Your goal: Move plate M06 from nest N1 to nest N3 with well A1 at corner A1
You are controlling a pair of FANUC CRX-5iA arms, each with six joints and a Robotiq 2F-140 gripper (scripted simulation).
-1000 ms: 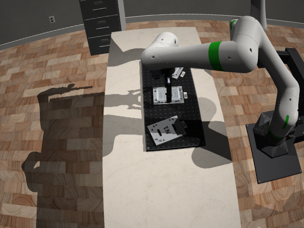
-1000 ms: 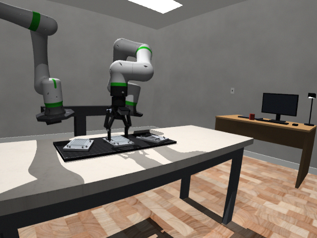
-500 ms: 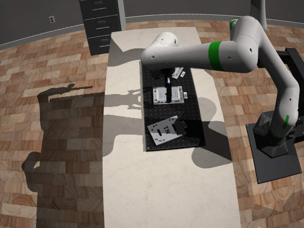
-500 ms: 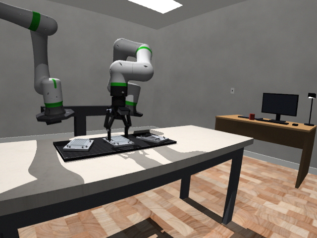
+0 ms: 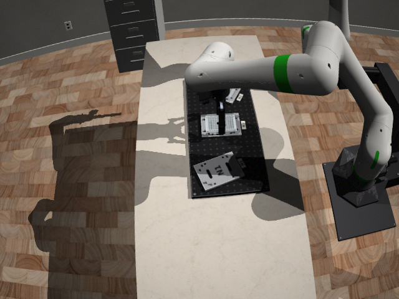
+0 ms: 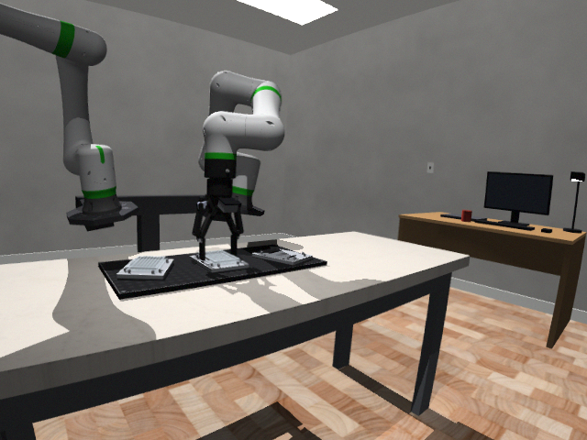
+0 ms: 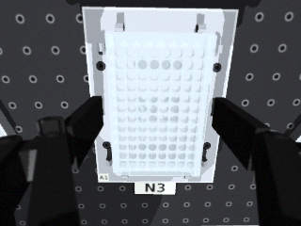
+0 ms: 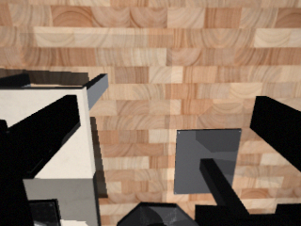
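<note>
The plate M06 is 2 cm below my left hand. Round my left hand: plate M09: 21 cm to the right, 3 cm behind, 2 cm below; landing nest N3: 4 cm below.
</note>
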